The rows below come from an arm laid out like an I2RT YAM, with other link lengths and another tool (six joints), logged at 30 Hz.
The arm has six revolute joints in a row. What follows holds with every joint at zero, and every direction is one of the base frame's. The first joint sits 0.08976 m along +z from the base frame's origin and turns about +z. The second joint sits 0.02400 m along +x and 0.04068 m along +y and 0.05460 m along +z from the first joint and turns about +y. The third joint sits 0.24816 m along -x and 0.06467 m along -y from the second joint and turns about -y. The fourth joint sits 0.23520 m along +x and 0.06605 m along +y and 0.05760 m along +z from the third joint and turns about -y. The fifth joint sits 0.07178 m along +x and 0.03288 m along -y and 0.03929 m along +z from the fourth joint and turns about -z. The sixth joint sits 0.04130 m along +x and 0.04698 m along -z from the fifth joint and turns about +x. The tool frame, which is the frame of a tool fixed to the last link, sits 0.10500 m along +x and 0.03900 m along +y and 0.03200 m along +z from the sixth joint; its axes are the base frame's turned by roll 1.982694, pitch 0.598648 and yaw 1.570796 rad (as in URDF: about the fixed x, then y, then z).
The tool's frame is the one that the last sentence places.
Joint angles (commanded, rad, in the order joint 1, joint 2, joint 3, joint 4, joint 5, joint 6), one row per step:
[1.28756 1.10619 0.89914 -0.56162 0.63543 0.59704]
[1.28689 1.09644 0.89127 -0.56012 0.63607 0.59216]
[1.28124 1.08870 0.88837 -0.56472 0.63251 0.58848]
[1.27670 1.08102 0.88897 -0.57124 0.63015 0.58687]
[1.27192 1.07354 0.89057 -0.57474 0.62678 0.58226]
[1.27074 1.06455 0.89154 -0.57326 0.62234 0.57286]
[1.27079 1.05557 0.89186 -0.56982 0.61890 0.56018]
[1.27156 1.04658 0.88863 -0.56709 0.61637 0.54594]
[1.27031 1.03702 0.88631 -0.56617 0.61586 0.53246]
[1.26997 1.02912 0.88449 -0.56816 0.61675 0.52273]
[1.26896 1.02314 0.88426 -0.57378 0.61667 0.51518]
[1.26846 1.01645 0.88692 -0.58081 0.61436 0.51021]
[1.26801 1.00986 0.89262 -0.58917 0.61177 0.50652]
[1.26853 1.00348 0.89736 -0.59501 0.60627 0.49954]
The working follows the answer.
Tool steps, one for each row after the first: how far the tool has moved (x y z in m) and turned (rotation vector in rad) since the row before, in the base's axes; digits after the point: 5 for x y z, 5 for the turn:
[-0.00041 -0.00179 -0.00018 -0.00045 -0.00328 0.00159]
[0.00065 -0.00214 0.00003 -0.00177 0.00086 -0.00103]
[0.00055 -0.00198 0.00124 0.00098 0.00043 -0.00194]
[0.00052 -0.00145 0.00196 0.00263 -0.00120 0.00023]
[-0.00072 -0.00044 0.00281 0.00493 -0.00418 0.00727]
[-0.00104 -0.00015 0.00283 0.00356 -0.00665 0.00955]
[-0.00132 -0.00048 0.00122 -0.00182 -0.00673 0.01039]
[-0.00056 -0.00117 0.00156 -0.00199 -0.00768 0.00640]
[-0.00055 -0.00127 0.00093 -0.00341 -0.00583 0.00419]
[-0.00039 -0.00133 0.00040 -0.00541 -0.00314 0.00308]
[-0.00070 -0.00113 0.00153 -0.00099 -0.00133 0.00390]
[-0.00068 -0.00104 0.00256 0.00154 -0.00112 0.00348]
[-0.00133 -0.00040 0.00231 0.00099 -0.00115 0.00842]

Tool pose at each row, in the base's axes (x y z in m, rotation vector in rad; rounded; the steps above come from the unrounded poses):
[0.15449 0.29398 0.26585 0.82387 2.40614 0.39087]
[0.15408 0.29219 0.26567 0.82055 2.40393 0.39199]
[0.15473 0.29005 0.26571 0.82131 2.40423 0.38913]
[0.15528 0.28807 0.26695 0.82417 2.40365 0.38944]
[0.15580 0.28663 0.26892 0.82460 2.40263 0.39316]
[0.15509 0.28619 0.27172 0.81666 2.40236 0.40343]
[0.15405 0.28604 0.27455 0.80449 2.40090 0.41366]
[0.15272 0.28556 0.27578 0.78892 2.39985 0.41760]
[0.15216 0.28439 0.27733 0.77761 2.39591 0.42000]
[0.15160 0.28312 0.27826 0.76896 2.39264 0.41921]
[0.15121 0.28179 0.27866 0.76176 2.39139 0.41473]
[0.15051 0.28067 0.28019 0.75627 2.39203 0.41549]
[0.14983 0.27963 0.28275 0.75248 2.39257 0.41912]
[0.14850 0.27923 0.28506 0.74265 2.39540 0.42410]

